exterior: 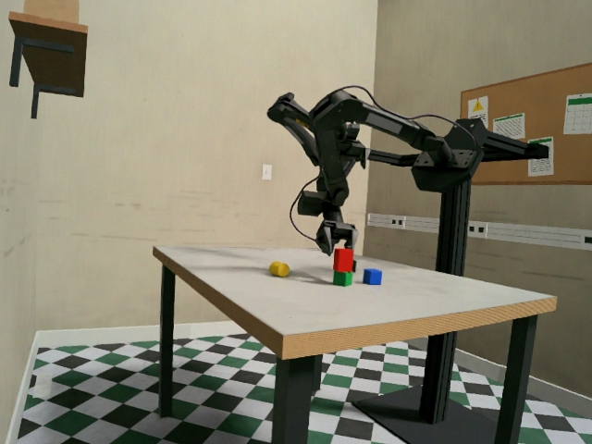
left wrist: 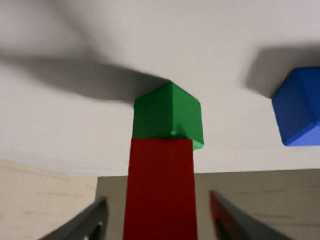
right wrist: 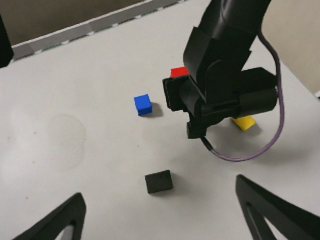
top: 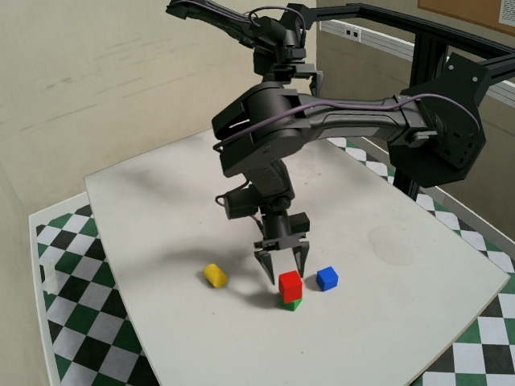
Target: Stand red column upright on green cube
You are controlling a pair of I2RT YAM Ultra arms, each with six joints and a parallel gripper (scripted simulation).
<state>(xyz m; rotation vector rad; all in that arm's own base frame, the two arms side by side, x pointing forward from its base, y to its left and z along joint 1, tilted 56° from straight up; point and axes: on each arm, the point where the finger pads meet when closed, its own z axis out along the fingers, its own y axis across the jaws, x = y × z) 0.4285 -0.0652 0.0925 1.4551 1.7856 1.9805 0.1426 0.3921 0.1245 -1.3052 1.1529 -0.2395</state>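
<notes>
My left hand is 20 mm to the right of the red column and 10 mm above it. Round my left hand: blue cube: 110 mm behind, 60 mm below, 10 mm to the left; yellow cylinder: 130 mm to the right, 120 mm ahead, 60 mm below; green cube: 60 mm below, 20 mm to the left.
</notes>
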